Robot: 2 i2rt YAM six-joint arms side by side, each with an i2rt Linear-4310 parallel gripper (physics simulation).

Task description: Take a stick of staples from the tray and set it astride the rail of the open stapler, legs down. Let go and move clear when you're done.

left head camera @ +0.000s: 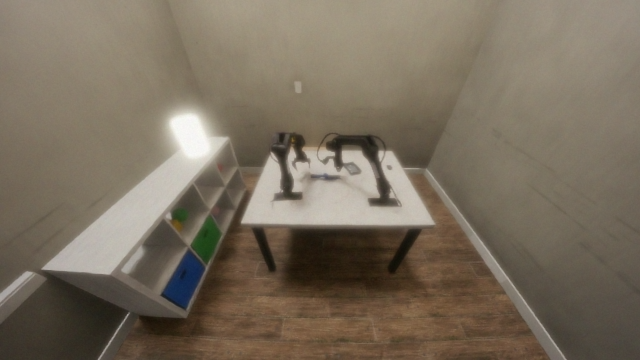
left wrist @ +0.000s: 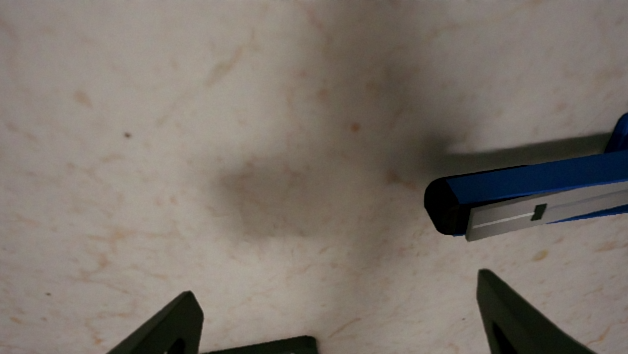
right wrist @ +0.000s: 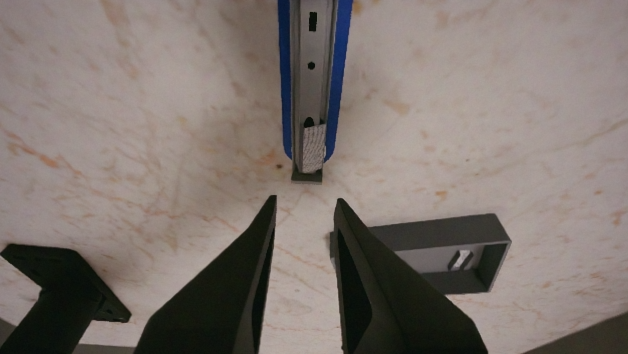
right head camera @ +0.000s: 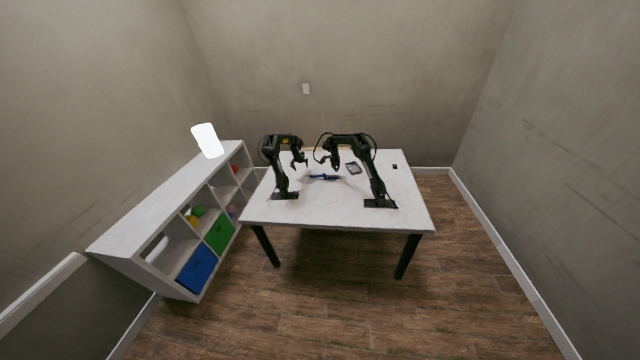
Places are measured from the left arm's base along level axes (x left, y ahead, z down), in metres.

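Pixels of known places: left gripper, between the fingertips: [left head camera: 303, 169] [left wrist: 329, 292] [right head camera: 302, 169]; right gripper, between the fingertips: [left head camera: 338, 171] [right wrist: 306, 205] [right head camera: 336, 171]; left arm's base, origin of its link: [left head camera: 288, 196] [right head camera: 285, 196]; right arm's base, origin of its link: [left head camera: 382, 202] [right wrist: 82, 286] [right head camera: 379, 204].
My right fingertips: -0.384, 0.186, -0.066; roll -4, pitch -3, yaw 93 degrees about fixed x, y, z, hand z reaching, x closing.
Observation:
Ahead of a thing's pixels: the offset from my right fingertips to its top centre, as dx, dy, dz. Level surfaces: height alone.
The open blue stapler [left head camera: 322, 176] [right head camera: 322, 176] [left wrist: 540, 177] [right wrist: 341, 75] lies on the table. A stick of staples {+0.007, +0.001, +0.032} [right wrist: 314, 149] sits at the near end of its grey rail {+0.036, -0.001, +0.038} [right wrist: 311, 95], slightly skewed and leaning; whether its legs straddle the rail is unclear. The dark tray {-0.138, +0.105, +0.038} [left head camera: 352, 168] [right head camera: 354, 168] [right wrist: 435, 232] is to the right, with another small staple piece {-0.144, +0.159, +0.057} [right wrist: 461, 259] inside. My right gripper [right head camera: 336, 169] [right wrist: 306, 205] is empty, its fingers a little apart, just off the rail's end. My left gripper [right head camera: 300, 167] [left wrist: 329, 292] is wide open and empty, away from the stapler.
A small black object {-0.471, +0.106, +0.050} [left head camera: 389, 167] [right head camera: 394, 166] lies toward the right side of the white table {dz +0.066} [right head camera: 325, 212]. Black arm parts show at the lower left of the right wrist view and the bottom of the left wrist view. A white shelf unit [left head camera: 150, 185] [right head camera: 170, 192] stands left of the table.

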